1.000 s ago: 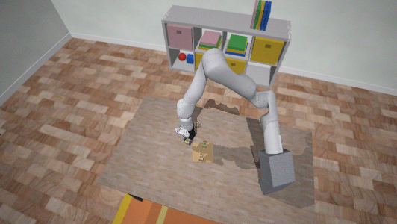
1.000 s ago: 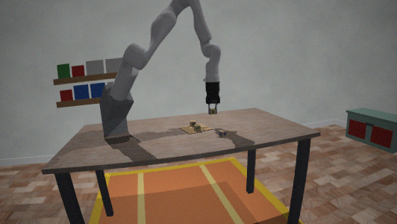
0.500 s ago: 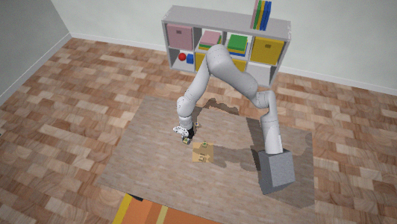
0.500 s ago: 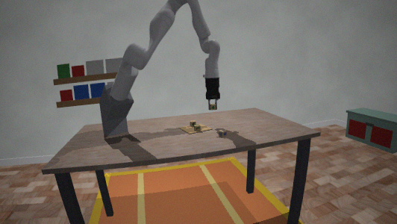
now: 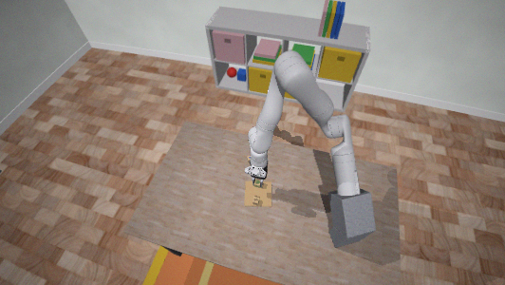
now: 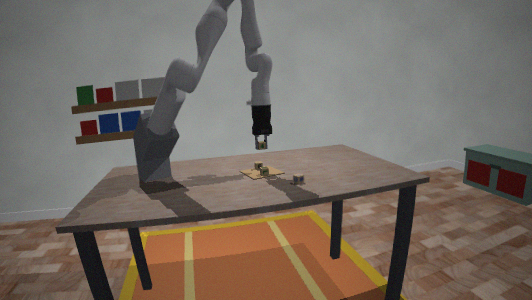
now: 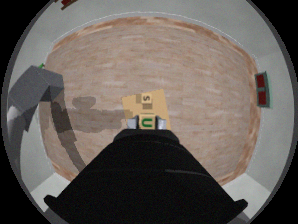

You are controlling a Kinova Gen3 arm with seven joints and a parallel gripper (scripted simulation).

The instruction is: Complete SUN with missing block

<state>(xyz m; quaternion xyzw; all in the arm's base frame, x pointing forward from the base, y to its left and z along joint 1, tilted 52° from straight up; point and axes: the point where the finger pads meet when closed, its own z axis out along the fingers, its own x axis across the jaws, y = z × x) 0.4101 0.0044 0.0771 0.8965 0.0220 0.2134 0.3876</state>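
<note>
Now: hand 120 mm above the tan mat.
</note>
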